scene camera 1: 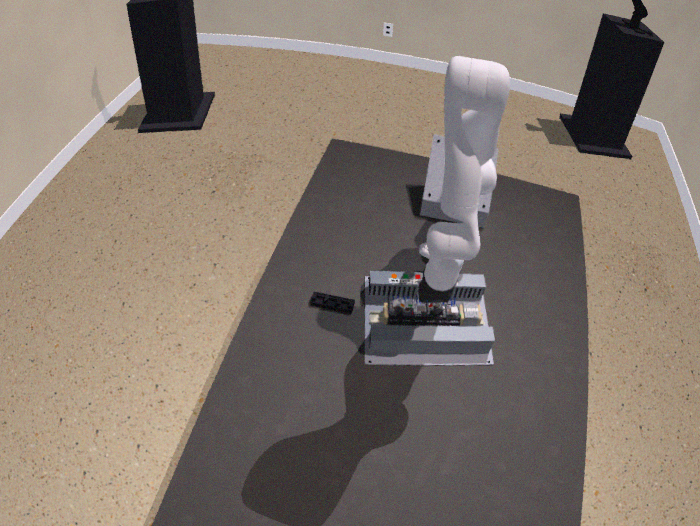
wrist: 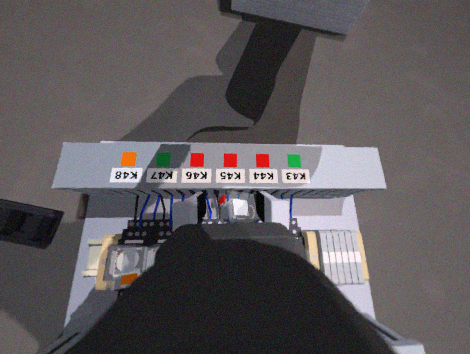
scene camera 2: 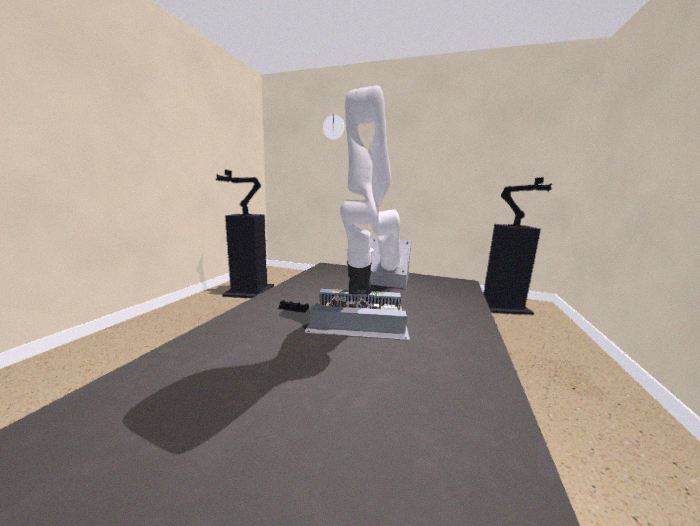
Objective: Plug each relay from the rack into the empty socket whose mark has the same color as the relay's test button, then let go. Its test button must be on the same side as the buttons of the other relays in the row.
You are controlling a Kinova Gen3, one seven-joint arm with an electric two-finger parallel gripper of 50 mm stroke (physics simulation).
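Frame: origin at the arm's base, x down, y back, z left, level; millimetres.
Seen in the pictures: gripper, fingertip midpoint: [wrist: 231,202] [scene camera 2: 360,301]; arm's base, link origin: [scene camera 2: 390,262].
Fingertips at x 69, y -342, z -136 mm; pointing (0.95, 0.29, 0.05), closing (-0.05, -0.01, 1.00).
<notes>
Offsets run from my fingertips to a thing's top centre. "spot": to the spot under its first point.
My gripper [scene camera 1: 434,299] [scene camera 2: 359,292] [wrist: 231,202] is open, pointing down over the middle of the relay row. In the wrist view, a clear-cased relay {dy -6, dx -14, dz +10 mm} [wrist: 241,208] shows between the spread fingers, with a small red part {spot: dy +2, dx -2, dz -9 mm} [wrist: 222,200] at its left; its seating is hidden. A relay {dy -50, dx -35, dz -90 mm} [wrist: 125,262] with an orange test button {dy -58, dx -32, dz -78 mm} [wrist: 129,279] on the near side stands at K48. The marks are orange K48 {spot: dy +38, dx -22, dz -92 mm} [wrist: 128,159], green K47 {spot: dy +37, dx -22, dz -61 mm} [wrist: 163,160], red K46 [wrist: 197,160], K45 {spot: dy +36, dx -22, dz +0 mm} [wrist: 230,160], K44 {spot: dy +36, dx -22, dz +30 mm} [wrist: 262,160], and green K43 {spot: dy +34, dx -22, dz +61 mm} [wrist: 294,161]. The black rack {dy -6, dx +18, dz -243 mm} [scene camera 1: 332,302] [scene camera 2: 293,306] [wrist: 30,223] shows no clear relay.
The row lies between the marked rear duct {spot: dy +31, dx -22, dz +114 mm} [scene camera 1: 472,279] [wrist: 342,167] and the front duct {dy -135, dx -22, dz -6 mm} [scene camera 1: 430,342] [scene camera 2: 359,321]. Grey terminal blocks {dy -55, dx -5, dz +101 mm} [scene camera 1: 470,312] [wrist: 342,257] stand at the row's right end. Blue and black wires rise behind the sockets. My black gripper body hides much of the row.
</notes>
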